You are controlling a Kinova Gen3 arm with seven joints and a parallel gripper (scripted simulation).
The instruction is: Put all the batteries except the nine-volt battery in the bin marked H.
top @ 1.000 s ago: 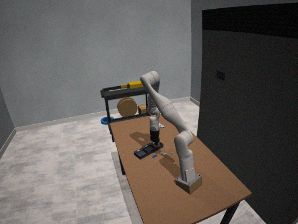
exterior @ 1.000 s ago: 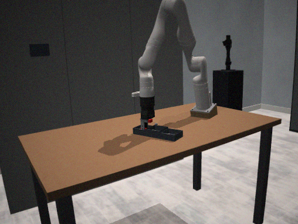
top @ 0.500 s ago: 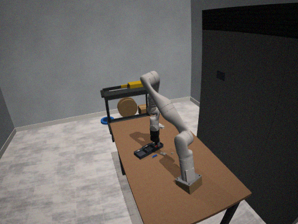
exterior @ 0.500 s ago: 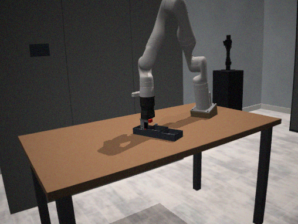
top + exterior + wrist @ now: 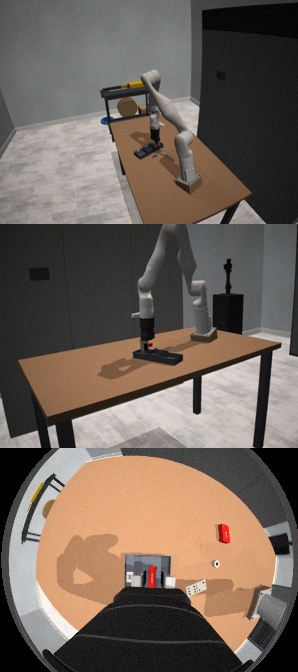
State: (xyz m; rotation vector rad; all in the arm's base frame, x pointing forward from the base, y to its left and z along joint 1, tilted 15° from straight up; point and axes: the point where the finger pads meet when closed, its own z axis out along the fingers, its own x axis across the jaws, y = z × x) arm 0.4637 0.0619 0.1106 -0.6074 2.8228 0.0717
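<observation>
Right now my hand is 4 cm above the red piece and 1 cm to the right of it. The rest, counted from my hand: blue battery 12 cm behind, 6 cm to the left, 4 cm below; long bin 8 cm to the left, 3 cm below, 3 cm behind; white piece 10 cm behind, 4 cm below, 1 cm to the right.
</observation>
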